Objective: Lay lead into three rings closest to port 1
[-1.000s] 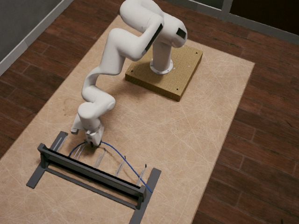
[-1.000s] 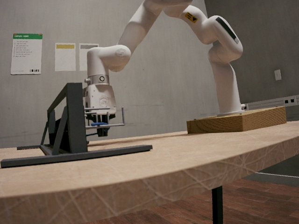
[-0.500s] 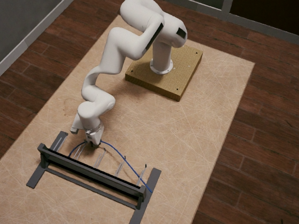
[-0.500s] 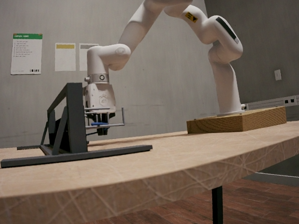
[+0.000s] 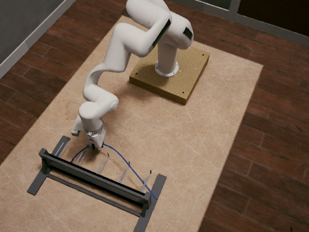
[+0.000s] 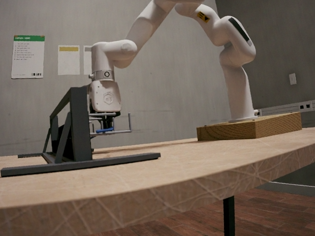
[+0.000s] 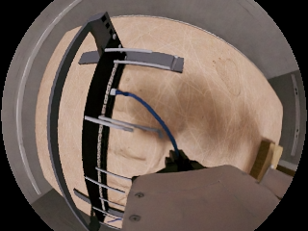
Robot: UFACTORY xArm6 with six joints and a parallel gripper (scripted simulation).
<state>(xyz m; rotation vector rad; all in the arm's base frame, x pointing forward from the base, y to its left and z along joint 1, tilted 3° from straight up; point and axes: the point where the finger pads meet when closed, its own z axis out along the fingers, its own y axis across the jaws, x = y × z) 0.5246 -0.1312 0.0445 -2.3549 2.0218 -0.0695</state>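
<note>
Right now the dark grey rack is 15 cm ahead of my hand, 6 cm to the left of it and 1 cm below it.
</note>
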